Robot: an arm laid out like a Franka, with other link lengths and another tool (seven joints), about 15 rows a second.
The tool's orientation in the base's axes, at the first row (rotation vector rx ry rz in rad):
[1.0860 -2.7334 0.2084]
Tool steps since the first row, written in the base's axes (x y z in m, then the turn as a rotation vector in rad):
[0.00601 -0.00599 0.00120 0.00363 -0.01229 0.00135]
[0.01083 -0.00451 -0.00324 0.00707 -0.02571 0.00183]
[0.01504 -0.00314 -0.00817 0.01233 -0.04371 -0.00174]
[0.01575 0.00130 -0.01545 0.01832 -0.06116 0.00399]
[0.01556 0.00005 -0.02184 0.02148 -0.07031 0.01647]
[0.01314 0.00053 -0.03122 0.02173 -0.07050 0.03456]
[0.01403 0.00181 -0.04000 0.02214 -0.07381 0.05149]
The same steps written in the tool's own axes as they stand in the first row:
[-0.00004 -0.00854 -0.00072 0.00587 -0.01145 0.00069]
[-0.00547 -0.01053 0.00268 0.01243 -0.02353 0.00248]
[-0.01051 -0.01216 0.00667 0.01979 -0.03993 0.00890]
[-0.01563 -0.00902 0.01276 0.02841 -0.05699 0.00607]
[-0.01613 -0.00941 0.01924 0.03508 -0.06651 -0.00462]
[-0.01688 -0.00684 0.02857 0.03918 -0.06789 -0.02219]
[-0.02037 -0.00601 0.03673 0.04497 -0.07157 -0.03802]

